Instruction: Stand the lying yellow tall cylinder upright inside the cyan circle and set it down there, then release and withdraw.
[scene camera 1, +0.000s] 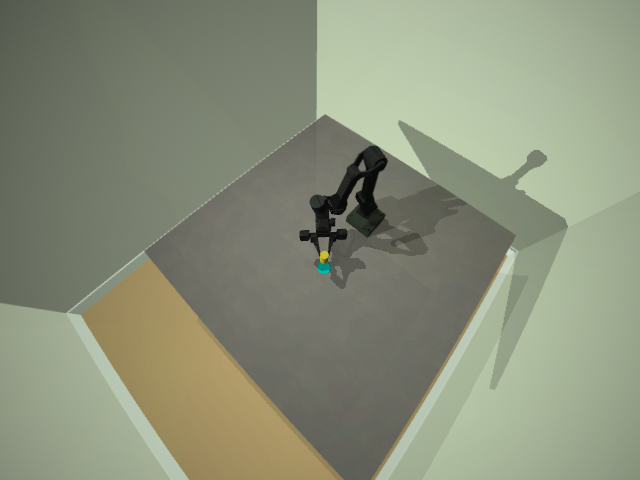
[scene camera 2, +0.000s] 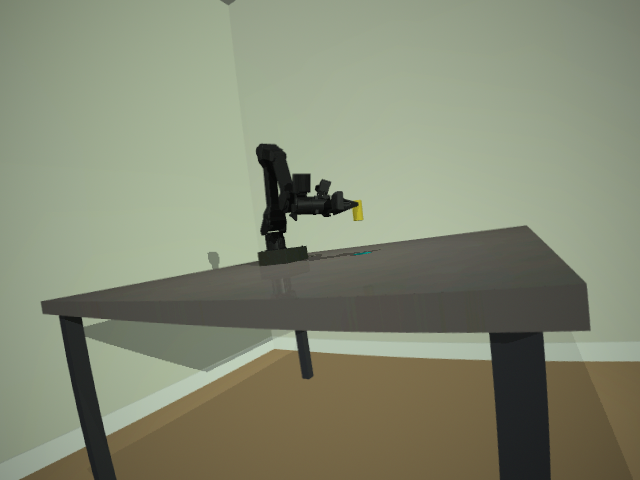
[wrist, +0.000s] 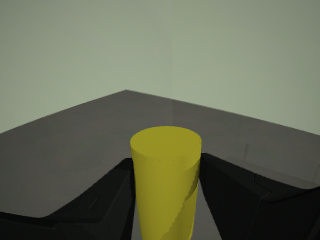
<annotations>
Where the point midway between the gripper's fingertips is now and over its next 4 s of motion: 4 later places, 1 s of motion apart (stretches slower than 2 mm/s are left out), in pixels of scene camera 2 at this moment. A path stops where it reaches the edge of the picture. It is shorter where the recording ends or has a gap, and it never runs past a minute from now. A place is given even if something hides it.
The gripper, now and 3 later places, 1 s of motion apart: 356, 204; 356, 210; 359, 230; 358, 223
</annotations>
